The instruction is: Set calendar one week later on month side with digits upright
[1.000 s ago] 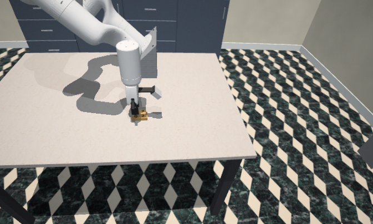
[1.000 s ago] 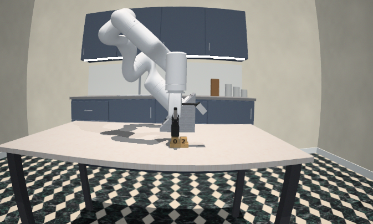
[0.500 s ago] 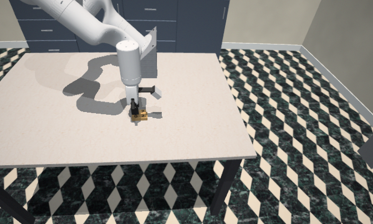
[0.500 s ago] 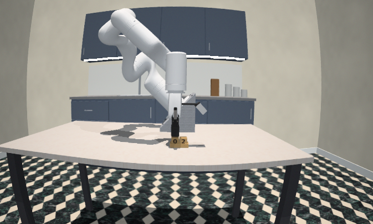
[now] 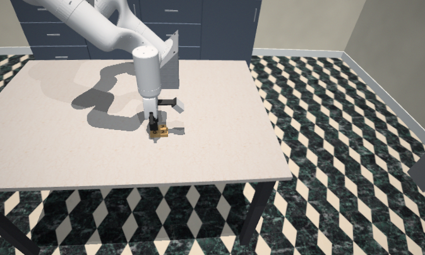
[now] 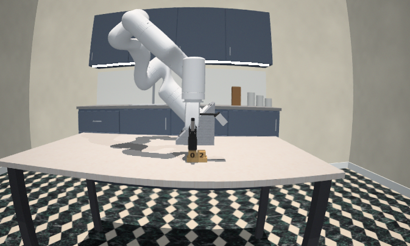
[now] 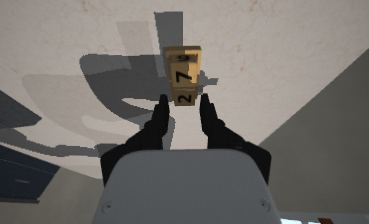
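Now: the wooden tray 60 mm below my hand and 20 mm to the left of it.
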